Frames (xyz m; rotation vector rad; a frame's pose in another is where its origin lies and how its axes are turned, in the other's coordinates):
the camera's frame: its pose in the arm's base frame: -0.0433 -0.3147 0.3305 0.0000 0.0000 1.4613
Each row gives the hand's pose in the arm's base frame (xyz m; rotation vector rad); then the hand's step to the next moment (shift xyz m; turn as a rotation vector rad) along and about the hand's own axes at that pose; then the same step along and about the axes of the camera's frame.
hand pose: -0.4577 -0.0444 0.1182 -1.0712 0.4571 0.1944
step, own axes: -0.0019 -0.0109 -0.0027 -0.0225 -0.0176 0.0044
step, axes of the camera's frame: -0.0072 -0.0024 0.0085 -0.0043 0.0120 0.0260
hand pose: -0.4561 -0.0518 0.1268 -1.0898 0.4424 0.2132
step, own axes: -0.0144 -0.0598 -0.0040 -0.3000 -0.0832 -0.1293
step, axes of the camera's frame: -0.0288 -0.0121 0.0531 -0.1669 0.2508 0.1513
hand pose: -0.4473 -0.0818 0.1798 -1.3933 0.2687 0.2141
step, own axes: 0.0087 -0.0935 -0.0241 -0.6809 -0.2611 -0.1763
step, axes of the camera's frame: -0.0352 -0.0394 0.0813 -0.2726 0.5516 0.4292
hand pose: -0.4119 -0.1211 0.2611 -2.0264 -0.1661 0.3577
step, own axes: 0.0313 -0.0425 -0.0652 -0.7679 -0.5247 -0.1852
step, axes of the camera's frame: -0.0210 -0.0547 0.0600 -0.1893 0.6312 0.6820
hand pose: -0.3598 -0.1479 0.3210 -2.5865 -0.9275 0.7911
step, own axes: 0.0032 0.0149 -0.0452 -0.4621 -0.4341 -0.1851
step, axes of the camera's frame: -0.0086 -0.0369 0.0290 -0.0325 0.4050 0.5207
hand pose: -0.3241 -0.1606 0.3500 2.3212 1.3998 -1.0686
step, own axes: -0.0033 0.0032 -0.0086 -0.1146 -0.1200 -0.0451
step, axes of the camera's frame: 0.0013 -0.0057 0.0078 -0.0033 0.1118 0.1306
